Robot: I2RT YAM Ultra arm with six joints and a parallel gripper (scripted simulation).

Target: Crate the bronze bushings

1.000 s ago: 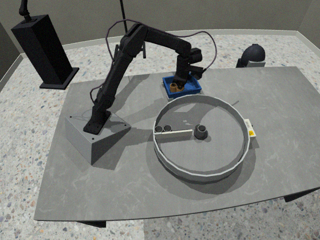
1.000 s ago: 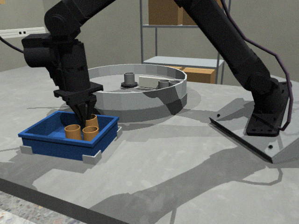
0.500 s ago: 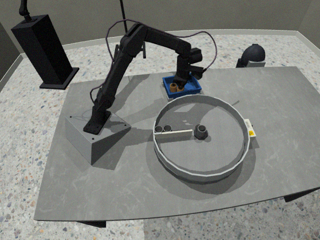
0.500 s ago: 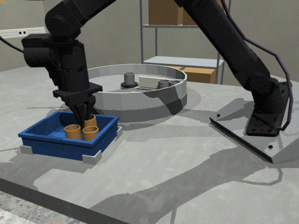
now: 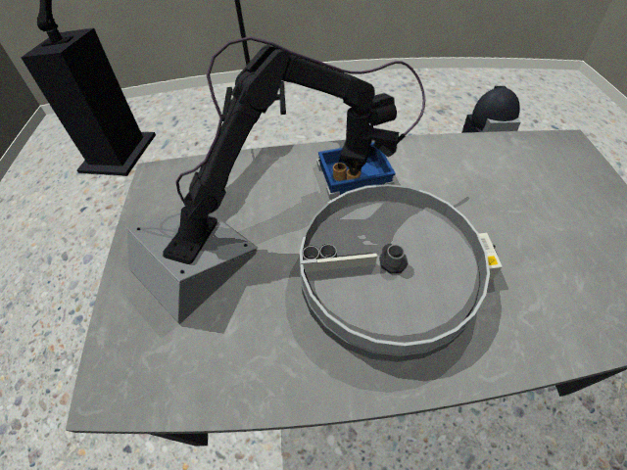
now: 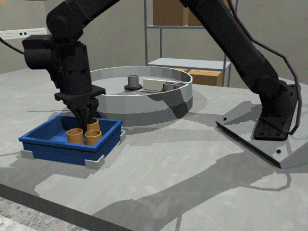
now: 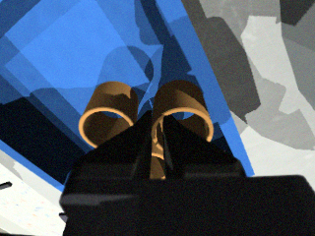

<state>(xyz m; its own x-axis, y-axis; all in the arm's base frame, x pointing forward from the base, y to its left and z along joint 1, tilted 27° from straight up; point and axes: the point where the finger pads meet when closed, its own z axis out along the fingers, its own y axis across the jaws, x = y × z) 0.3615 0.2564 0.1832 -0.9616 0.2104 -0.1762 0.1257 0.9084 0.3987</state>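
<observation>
Now: the blue crate 3 cm to the left of my hand and 2 cm below it. The rest, counted from my hand: turntable 12 cm ahead, 30 cm to the right, 1 cm above.
</observation>
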